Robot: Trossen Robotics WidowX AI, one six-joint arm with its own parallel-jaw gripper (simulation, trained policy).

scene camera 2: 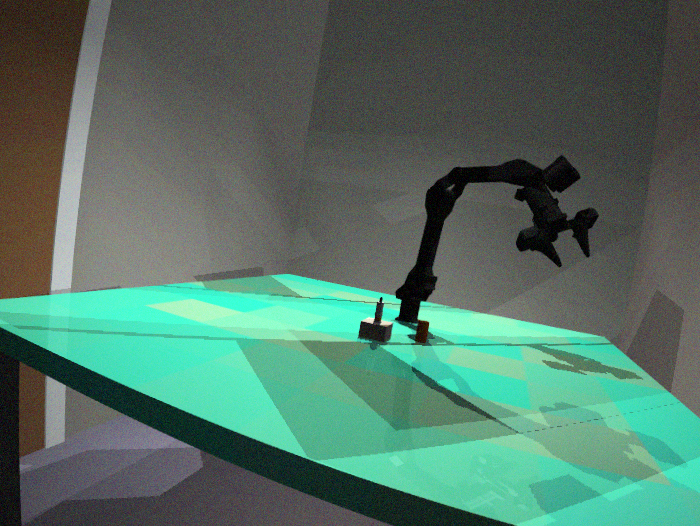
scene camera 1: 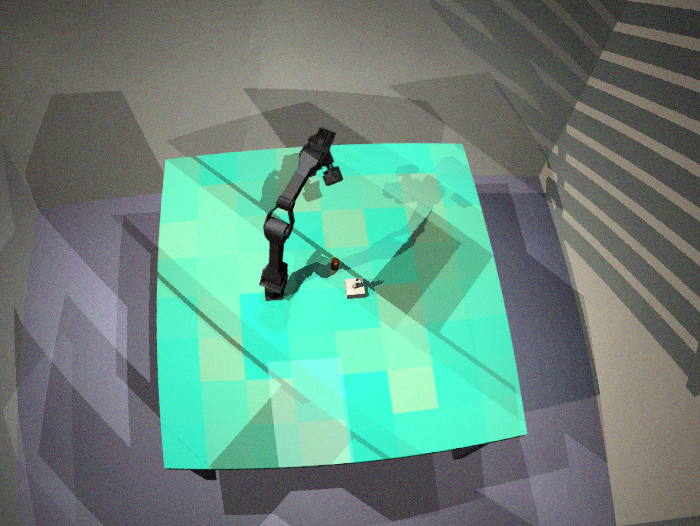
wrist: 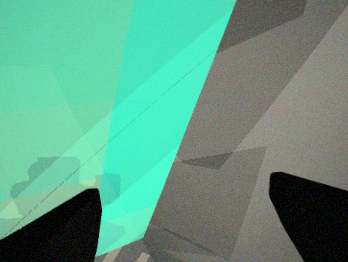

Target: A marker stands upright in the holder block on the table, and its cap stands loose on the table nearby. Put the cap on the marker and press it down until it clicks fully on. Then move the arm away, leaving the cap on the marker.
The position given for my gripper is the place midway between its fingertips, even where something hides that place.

In view: my gripper [scene camera 2: 574, 261].
My gripper also shows in the wrist view [wrist: 186, 192].
